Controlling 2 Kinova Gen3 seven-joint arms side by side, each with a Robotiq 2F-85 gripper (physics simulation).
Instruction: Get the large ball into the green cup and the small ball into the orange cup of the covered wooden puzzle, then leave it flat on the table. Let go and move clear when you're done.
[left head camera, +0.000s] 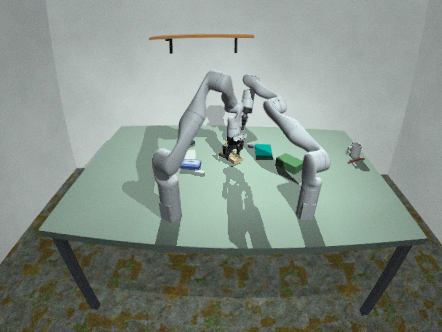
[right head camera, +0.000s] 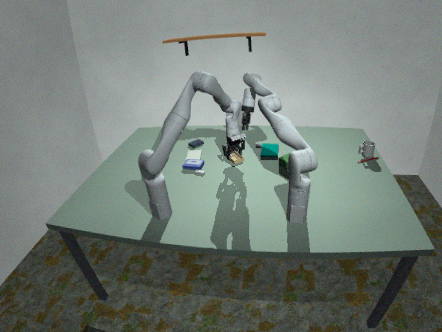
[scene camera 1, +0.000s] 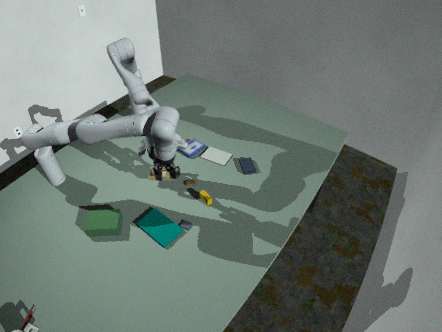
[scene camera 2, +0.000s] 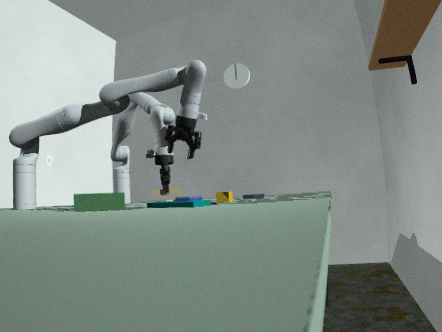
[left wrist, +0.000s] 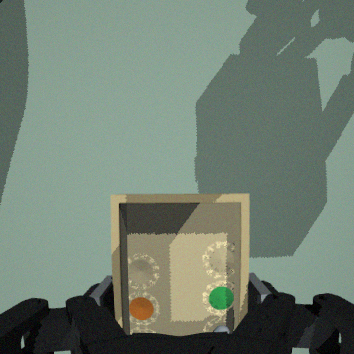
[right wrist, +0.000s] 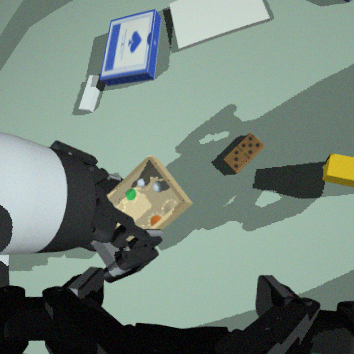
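Where they show: left gripper, fingertip midpoint: (left head camera: 233, 158) (right head camera: 234, 158) (scene camera 1: 161, 174) (scene camera 2: 166, 194) (left wrist: 180, 291) (right wrist: 138, 211); right gripper, fingertip midpoint: (left head camera: 242, 130) (right head camera: 244, 130) (scene camera 1: 164, 169) (scene camera 2: 179, 156) (right wrist: 179, 289); left arm's base, link origin: (left head camera: 172, 215) (right head camera: 163, 213); right arm's base, link origin: (left head camera: 304, 214) (right head camera: 296, 216) (scene camera 1: 57, 179).
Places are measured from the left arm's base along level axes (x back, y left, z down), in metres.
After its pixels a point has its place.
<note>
The wooden puzzle (left head camera: 234, 159) {y -0.070, x -0.525, z -0.057 m} (right head camera: 236, 159) {y -0.075, x -0.532, z -0.054 m} (scene camera 1: 154, 171) (left wrist: 180, 198) {y -0.091, x -0.535, z -0.058 m} (right wrist: 178, 191) {y -0.004, x -0.604, z -0.058 m} is an open-looking tray; a clear cover cannot be made out. My left gripper (left head camera: 233, 151) {y -0.044, x -0.560, z -0.040 m} (scene camera 2: 165, 192) {y -0.044, x -0.560, z -0.040 m} (left wrist: 180, 291) {y -0.044, x -0.560, z -0.040 m} is shut on its side walls and holds it slightly above the table. The green cup (left wrist: 221, 298) {y -0.037, x -0.540, z -0.057 m} (right wrist: 130, 194) {y -0.028, x -0.552, z -0.057 m} and orange cup (left wrist: 141, 308) {y -0.051, x -0.578, z -0.057 m} (right wrist: 155, 219) {y -0.041, x -0.592, z -0.058 m} look empty. In the right wrist view the small ball (right wrist: 141, 182) {y -0.012, x -0.554, z -0.047 m} and the large ball (right wrist: 158, 186) {y -0.008, x -0.578, z -0.052 m} lie outside both cups, beyond the green one. One ball partly shows at the left wrist view's bottom. My right gripper (scene camera 2: 181, 153) {y -0.049, x -0.673, z -0.176 m} (right wrist: 179, 289) {y -0.049, x -0.673, z -0.176 m} is open, higher up.
A brown domino (scene camera 1: 190, 183) {y 0.061, x -0.644, z -0.008 m} (right wrist: 244, 153) {y 0.064, x -0.641, z -0.008 m} and a yellow block (scene camera 1: 206, 197) {y 0.080, x -0.774, z -0.037 m} (right wrist: 341, 169) {y 0.077, x -0.744, z -0.037 m} lie near the puzzle. Blue card box (right wrist: 131, 47) {y 0.158, x -0.437, z -0.024 m}, white pad (scene camera 1: 216, 156) {y 0.250, x -0.536, z -0.006 m}, teal box (scene camera 1: 160, 227) {y -0.147, x -0.814, z -0.015 m}, green block (scene camera 1: 103, 222) {y -0.359, x -0.713, z -0.049 m} and mug (left head camera: 355, 150) {y -0.753, x -1.039, z -0.059 m} stand farther off.
</note>
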